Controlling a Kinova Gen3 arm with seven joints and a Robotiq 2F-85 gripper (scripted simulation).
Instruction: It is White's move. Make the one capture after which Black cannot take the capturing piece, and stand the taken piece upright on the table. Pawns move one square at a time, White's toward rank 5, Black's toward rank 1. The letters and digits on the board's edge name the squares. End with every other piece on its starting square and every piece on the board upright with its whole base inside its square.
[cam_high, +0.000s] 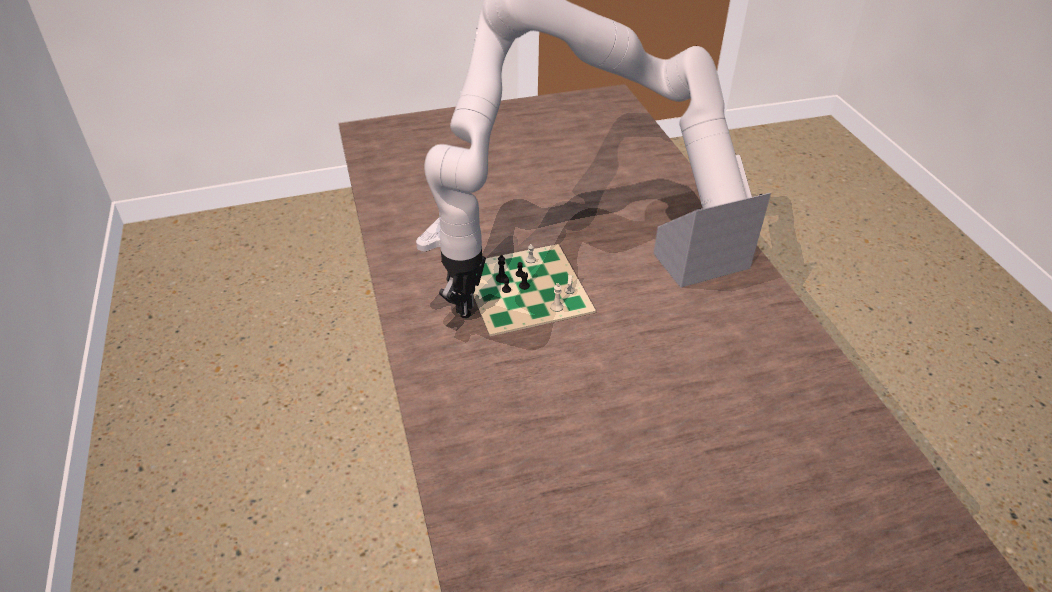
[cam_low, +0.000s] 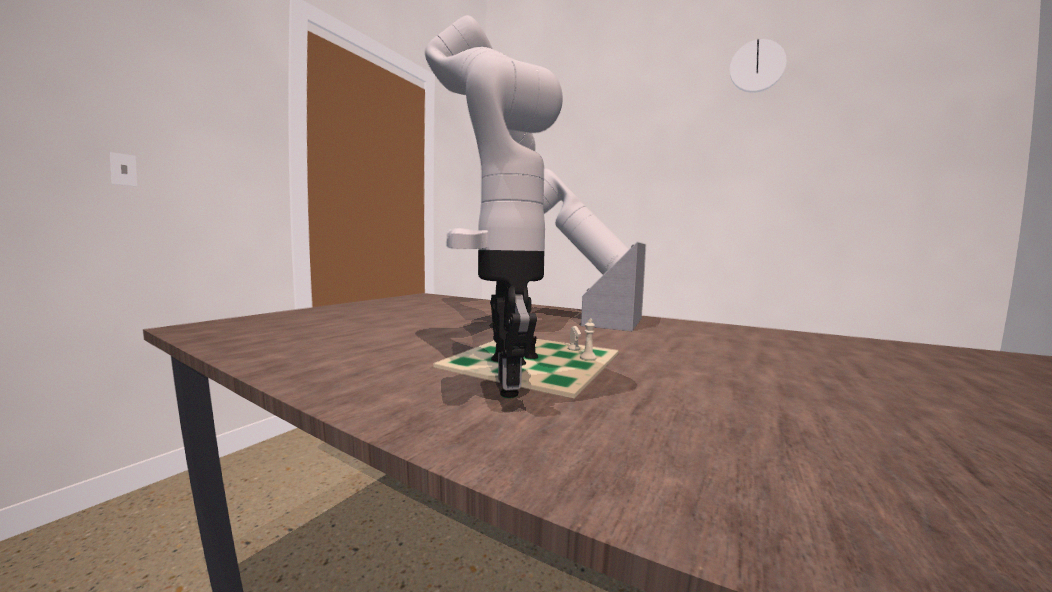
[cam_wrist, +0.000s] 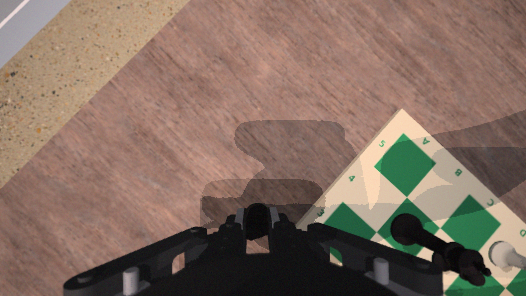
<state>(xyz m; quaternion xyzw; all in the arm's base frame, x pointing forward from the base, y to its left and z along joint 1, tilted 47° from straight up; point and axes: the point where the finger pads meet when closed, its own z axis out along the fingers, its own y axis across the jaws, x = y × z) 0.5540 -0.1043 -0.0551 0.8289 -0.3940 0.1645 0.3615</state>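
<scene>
My hand is 100 mm past the black king, 70 mm to the left of it and 10 mm below it. From my hand the other things lie so: cream chessboard (140 mm behind, 30 mm to the right, 30 mm below); white pawn (180 mm behind, 100 mm to the right).
</scene>
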